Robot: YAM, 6 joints.
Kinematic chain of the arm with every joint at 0, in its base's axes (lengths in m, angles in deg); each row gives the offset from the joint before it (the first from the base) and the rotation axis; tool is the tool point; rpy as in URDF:
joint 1: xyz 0 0 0.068 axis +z
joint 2: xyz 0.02 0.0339 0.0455 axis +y
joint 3: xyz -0.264 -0.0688 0 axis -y
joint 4: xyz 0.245 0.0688 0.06 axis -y
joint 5: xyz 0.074 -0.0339 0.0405 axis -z
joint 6: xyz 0.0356 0 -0.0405 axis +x
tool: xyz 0 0 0 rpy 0 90 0
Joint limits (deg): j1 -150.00..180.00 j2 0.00..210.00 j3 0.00..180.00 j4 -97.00..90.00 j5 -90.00..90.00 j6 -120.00..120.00
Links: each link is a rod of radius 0.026 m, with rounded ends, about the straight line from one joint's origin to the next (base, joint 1, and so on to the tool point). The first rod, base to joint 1, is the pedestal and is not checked.
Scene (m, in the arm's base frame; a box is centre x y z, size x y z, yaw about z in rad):
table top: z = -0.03
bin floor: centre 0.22 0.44 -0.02 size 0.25 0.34 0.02 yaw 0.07
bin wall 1: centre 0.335 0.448 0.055 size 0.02 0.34 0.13 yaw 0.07
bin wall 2: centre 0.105 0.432 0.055 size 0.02 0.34 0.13 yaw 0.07
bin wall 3: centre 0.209 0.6 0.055 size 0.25 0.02 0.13 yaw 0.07
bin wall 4: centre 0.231 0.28 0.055 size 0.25 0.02 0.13 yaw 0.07
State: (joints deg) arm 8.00 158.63 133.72 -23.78 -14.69 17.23
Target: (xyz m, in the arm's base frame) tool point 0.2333 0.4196 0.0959
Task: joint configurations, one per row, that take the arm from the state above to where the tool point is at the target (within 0.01 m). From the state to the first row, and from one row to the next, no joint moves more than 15 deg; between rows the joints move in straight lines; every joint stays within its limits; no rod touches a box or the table.
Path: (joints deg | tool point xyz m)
1: 20.88 150.38 128.20 -29.32 -15.91 17.23 | 0.5257 0.2110 0.1223
2: 33.75 142.14 122.67 -34.85 -17.12 17.23 | 0.4452 0.3101 0.1627
3: 46.63 133.89 117.15 -40.39 -18.34 17.23 | 0.3444 0.3809 0.2001
4: 59.50 125.64 111.63 -45.93 -19.56 17.23 | 0.2333 0.4196 0.2339
5: 59.53 139.41 106.22 -45.23 -19.20 17.23 | 0.2333 0.4196 0.0959

